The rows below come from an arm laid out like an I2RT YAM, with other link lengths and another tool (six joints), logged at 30 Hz.
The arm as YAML. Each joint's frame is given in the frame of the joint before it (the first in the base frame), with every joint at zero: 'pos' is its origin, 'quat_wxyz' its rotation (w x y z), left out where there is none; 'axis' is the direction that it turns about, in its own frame. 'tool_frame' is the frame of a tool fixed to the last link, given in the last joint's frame.
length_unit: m
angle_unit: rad
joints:
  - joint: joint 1
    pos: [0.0, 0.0, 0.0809]
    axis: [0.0, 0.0, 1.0]
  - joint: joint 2
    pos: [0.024, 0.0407, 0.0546]
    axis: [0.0, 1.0, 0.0]
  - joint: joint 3
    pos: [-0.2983, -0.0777, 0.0]
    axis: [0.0, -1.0, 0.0]
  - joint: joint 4
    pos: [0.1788, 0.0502, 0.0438]
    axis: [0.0, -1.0, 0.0]
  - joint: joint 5
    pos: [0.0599, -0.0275, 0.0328]
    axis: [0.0, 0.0, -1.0]
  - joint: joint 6
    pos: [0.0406, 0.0, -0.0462]
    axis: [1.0, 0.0, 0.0]
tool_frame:
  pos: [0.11, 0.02, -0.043]
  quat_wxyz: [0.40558, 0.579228, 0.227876, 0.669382]
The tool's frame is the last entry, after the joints.
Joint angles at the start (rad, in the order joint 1, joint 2, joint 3, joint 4, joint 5, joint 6):
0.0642 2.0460 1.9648 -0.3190 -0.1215 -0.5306
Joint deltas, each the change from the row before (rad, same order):
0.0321 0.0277 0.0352 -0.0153 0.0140 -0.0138
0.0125 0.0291 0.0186 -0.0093 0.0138 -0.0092
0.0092 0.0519 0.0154 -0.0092 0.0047 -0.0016
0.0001 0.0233 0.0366 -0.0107 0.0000 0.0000
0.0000 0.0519 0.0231 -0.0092 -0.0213 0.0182
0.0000 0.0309 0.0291 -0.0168 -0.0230 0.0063
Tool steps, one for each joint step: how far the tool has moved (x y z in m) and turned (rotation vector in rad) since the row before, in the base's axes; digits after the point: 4 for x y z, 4 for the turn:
0.0052 0.0142 -0.0039 -0.0186 0.0048 0.0246
0.0049 0.0045 -0.0095 -0.0158 0.0173 0.0036
0.0070 0.0049 -0.0223 -0.0086 0.0449 0.0057
0.0058 0.0007 -0.0011 0.0003 -0.0026 0.0001
0.0065 0.0049 -0.0203 0.0211 0.0426 0.0103
0.0035 0.0042 -0.0088 0.0144 0.0212 0.0169

